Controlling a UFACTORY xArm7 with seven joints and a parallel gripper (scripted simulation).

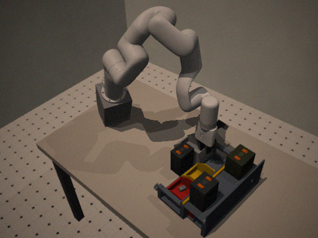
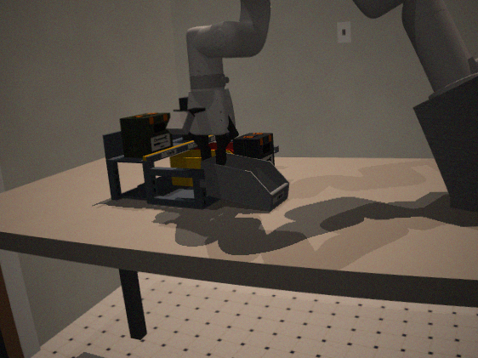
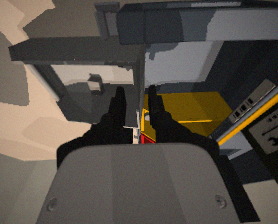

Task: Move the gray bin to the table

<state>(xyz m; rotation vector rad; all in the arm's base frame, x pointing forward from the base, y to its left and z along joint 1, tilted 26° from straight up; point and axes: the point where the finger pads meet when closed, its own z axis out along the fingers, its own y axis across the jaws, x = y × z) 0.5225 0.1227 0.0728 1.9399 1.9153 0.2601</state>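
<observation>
Now: hand 8 cm past the gray open bin and 5 cm above it. The rest, counted from my hand: yellow bin 12 cm to the right, 8 cm ahead, 6 cm below; then red bin 23 cm to the right, 8 cm ahead, 6 cm below; then dark box 10 cm to the right, 5 cm behind, 3 cm below.
</observation>
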